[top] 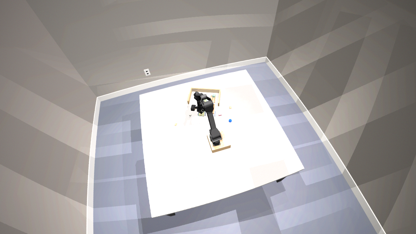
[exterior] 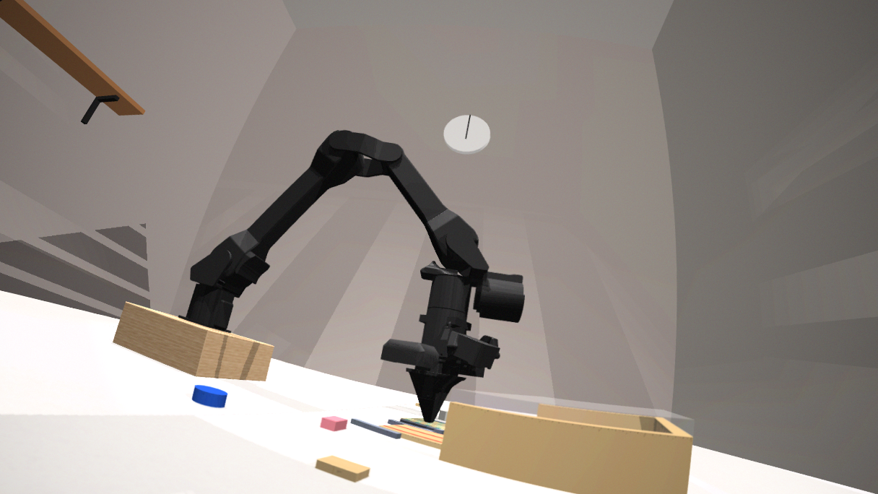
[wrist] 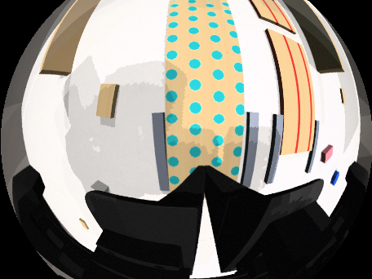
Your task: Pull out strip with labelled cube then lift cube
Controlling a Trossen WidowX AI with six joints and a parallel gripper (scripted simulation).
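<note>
My gripper tip is now 90 mm short of the green patterned strip and 30 mm to the left of it. The rest, counted from my gripper tip: blue disc 250 mm to the right, 150 mm behind; then pink block 170 mm to the right, 60 mm behind.
</note>
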